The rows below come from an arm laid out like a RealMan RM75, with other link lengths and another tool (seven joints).
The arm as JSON. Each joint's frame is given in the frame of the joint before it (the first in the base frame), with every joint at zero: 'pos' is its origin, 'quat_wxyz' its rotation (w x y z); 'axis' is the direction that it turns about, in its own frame. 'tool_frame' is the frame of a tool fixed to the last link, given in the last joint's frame.
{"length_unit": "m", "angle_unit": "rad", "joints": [
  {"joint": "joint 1", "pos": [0.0, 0.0, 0.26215], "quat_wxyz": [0.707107, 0.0, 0.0, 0.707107], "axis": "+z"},
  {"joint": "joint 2", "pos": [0.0, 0.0, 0.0], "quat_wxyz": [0.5, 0.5, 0.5, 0.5], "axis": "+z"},
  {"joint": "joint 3", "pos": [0.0, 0.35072, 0.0], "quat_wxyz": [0.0, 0.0, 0.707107, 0.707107], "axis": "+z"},
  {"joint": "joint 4", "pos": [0.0, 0.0, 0.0], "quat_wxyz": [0.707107, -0.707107, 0.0, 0.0], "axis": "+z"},
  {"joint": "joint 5", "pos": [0.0, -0.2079, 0.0], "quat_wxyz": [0.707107, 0.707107, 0.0, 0.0], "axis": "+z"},
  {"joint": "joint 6", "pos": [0.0, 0.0, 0.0], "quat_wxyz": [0.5, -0.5, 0.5, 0.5], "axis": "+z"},
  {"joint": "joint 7", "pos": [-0.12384, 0.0, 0.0], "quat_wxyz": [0.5, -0.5, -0.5, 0.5], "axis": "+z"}
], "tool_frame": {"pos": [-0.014, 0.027, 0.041], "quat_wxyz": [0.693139, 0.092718, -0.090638, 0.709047]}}
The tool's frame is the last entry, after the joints.
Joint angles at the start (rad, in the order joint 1, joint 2, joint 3, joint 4, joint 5, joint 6, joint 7):
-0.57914, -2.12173, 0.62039, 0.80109, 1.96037, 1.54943, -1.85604
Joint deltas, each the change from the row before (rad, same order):
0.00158, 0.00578, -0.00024, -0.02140, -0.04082, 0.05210, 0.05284
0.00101, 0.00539, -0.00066, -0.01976, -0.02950, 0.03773, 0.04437
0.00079, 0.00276, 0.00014, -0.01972, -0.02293, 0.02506, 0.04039
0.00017, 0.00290, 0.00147, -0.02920, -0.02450, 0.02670, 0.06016
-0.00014, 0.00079, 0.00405, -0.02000, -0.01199, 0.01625, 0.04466
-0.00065, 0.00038, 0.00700, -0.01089, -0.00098, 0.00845, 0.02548
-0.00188, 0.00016, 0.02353, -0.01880, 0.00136, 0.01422, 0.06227
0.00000, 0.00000, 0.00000, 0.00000, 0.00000, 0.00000, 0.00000
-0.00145, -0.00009, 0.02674, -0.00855, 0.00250, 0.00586, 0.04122
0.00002, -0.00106, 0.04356, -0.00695, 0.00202, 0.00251, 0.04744
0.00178, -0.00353, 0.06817, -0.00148, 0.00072, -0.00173, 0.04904
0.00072, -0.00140, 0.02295, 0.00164, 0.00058, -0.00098, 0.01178
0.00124, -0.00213, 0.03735, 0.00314, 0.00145, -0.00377, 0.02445
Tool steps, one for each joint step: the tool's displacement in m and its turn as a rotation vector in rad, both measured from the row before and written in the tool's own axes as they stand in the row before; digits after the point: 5 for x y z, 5 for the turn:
-0.00878, 0.00184, 0.00214, -0.01470, -0.06226, 0.04043
-0.00619, 0.00144, 0.00115, -0.01228, -0.04416, 0.03388
-0.00440, 0.00036, 0.00160, -0.01164, -0.03182, 0.02859
-0.00487, -0.00045, 0.00259, -0.01143, -0.03604, 0.04102
-0.00326, -0.00123, 0.00274, -0.00232, -0.02405, 0.02951
-0.00185, -0.00175, 0.00253, 0.00747, -0.01571, 0.01483
-0.00397, -0.00393, 0.00672, 0.02774, -0.03500, 0.04069
0.00000, 0.00000, 0.00000, 0.00000, 0.00000, 0.00000
-0.00265, -0.00299, 0.00598, 0.02870, -0.02681, 0.02798
-0.00349, -0.00465, 0.00843, 0.04085, -0.03493, 0.03149
-0.00484, -0.00651, 0.01259, 0.05619, -0.04871, 0.03264
-0.00149, -0.00185, 0.00425, 0.01835, -0.01615, 0.00818
-0.00224, -0.00288, 0.00673, 0.03193, -0.02458, 0.01879

